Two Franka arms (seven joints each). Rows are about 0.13 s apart.
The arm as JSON. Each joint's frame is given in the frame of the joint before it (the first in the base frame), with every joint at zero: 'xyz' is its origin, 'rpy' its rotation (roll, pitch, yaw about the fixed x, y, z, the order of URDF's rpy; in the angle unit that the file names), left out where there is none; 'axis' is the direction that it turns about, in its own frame. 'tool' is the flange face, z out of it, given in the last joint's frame.
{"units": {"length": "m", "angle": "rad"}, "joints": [
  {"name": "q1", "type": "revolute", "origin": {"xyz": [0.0, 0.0, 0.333]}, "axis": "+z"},
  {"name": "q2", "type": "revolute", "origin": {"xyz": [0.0, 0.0, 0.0], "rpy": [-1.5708, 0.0, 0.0]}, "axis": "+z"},
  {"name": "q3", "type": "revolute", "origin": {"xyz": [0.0, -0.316, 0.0], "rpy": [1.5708, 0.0, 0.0]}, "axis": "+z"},
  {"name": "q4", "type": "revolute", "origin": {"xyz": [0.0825, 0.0, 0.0], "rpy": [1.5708, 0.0, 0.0]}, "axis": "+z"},
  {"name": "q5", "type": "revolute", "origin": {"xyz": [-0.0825, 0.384, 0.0], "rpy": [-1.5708, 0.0, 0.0]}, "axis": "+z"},
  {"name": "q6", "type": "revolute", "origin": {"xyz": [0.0, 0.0, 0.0], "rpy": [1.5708, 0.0, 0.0]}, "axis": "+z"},
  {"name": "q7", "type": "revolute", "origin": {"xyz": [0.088, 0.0, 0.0], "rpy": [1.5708, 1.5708, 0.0]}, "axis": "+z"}
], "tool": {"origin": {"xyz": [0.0, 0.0, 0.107], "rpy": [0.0, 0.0, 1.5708]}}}
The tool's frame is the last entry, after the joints.
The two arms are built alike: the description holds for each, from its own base.
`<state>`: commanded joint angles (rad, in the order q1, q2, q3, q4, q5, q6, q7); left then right.
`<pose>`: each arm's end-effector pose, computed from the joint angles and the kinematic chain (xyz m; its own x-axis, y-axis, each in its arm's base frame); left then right.
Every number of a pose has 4 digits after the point.
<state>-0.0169 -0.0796 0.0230 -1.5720 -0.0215 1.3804 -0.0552 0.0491 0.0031 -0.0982 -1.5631 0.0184 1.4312 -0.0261</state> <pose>0.5090 0.0010 0.6507 0.9920 0.0569 -0.1129 0.0592 -0.9981 0.0171 0.5393 -0.0242 0.6152 0.9908 -0.0200 -0.1340 -0.0231 -0.9995 -0.0216</pose>
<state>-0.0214 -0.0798 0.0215 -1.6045 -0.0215 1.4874 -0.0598 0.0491 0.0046 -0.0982 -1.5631 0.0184 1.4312 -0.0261</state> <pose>0.5208 -0.0019 0.6445 0.9976 0.0579 -0.0386 0.0588 -0.9981 0.0209 0.5398 -0.0242 0.6144 0.9906 -0.0200 -0.1355 -0.0232 -0.9995 -0.0215</pose>
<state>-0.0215 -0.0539 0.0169 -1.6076 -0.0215 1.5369 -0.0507 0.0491 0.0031 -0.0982 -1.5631 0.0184 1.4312 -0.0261</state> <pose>0.5341 -0.0046 0.6336 0.9988 0.0453 -0.0179 0.0457 -0.9987 0.0215 0.5393 -0.0242 0.6152 0.9908 -0.0200 -0.1340 -0.0231 -0.9995 -0.0216</pose>
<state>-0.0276 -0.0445 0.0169 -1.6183 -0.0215 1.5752 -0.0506 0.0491 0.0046 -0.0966 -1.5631 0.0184 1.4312 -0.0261</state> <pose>0.5407 -0.0079 0.6268 0.9992 0.0400 0.0003 0.0399 -0.9990 0.0223 0.5398 -0.0234 0.6144 0.9906 -0.0185 -0.1355 -0.0216 -0.9995 -0.0215</pose>
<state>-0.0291 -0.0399 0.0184 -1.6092 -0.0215 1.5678 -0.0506 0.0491 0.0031 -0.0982 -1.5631 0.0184 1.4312 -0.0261</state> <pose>0.5415 -0.0079 0.6280 0.9992 0.0398 -0.0026 0.0398 -0.9990 0.0221 0.5393 -0.0242 0.6152 0.9908 -0.0200 -0.1340 -0.0231 -0.9995 -0.0216</pose>
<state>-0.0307 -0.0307 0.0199 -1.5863 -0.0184 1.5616 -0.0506 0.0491 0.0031 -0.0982 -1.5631 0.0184 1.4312 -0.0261</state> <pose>0.5441 -0.0077 0.6333 0.9992 0.0396 0.0050 0.0395 -0.9990 0.0193 0.5393 -0.0242 0.6152 0.9908 -0.0200 -0.1340 -0.0231 -0.9995 -0.0216</pose>
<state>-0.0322 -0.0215 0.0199 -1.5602 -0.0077 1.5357 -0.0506 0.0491 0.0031 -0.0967 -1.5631 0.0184 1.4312 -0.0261</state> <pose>0.5445 -0.0074 0.6382 0.9993 0.0380 -0.0034 0.0380 -0.9992 0.0080 0.5394 -0.0234 0.6152 0.9908 -0.0186 -0.1340 -0.0216 -0.9995 -0.0216</pose>
